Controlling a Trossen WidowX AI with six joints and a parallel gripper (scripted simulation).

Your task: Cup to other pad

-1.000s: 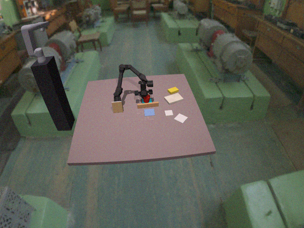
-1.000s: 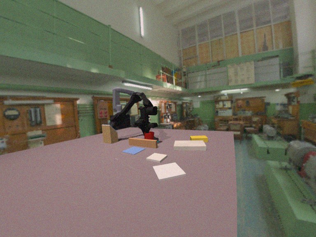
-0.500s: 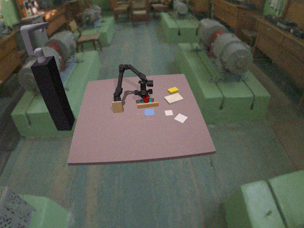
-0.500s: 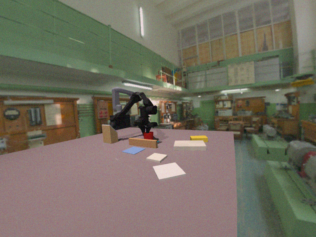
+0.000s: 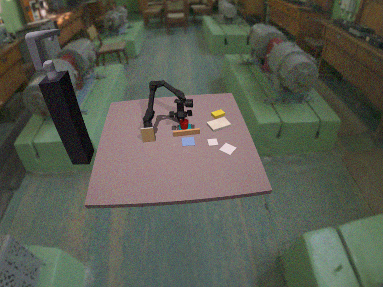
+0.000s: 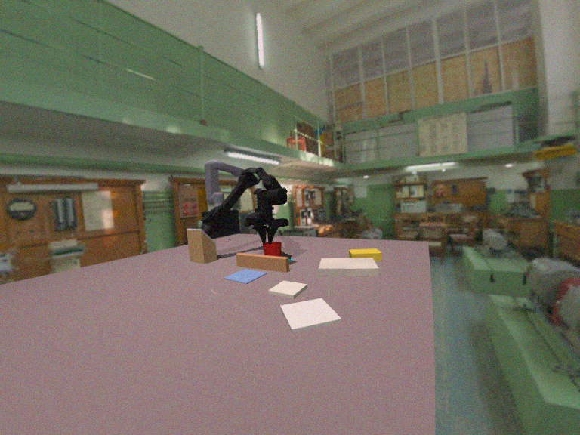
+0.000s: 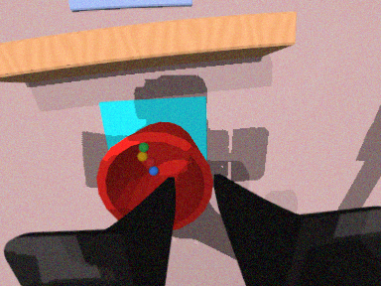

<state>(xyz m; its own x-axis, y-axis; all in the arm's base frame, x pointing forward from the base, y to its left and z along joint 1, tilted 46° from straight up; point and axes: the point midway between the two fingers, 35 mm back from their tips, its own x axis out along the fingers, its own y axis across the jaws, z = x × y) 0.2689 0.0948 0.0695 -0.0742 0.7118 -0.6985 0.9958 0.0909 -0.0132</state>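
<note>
Now: gripper tip 3 cm short of the red cup and 3 cm above it. From my gripper tip the other things lie so: wooden bar (9 cm to the right, 6 cm below, 4 cm ahead); then yellow marble (6 cm below, 5 cm ahead); then blue marble (6 cm below, 4 cm ahead, 2 cm to the left).
</note>
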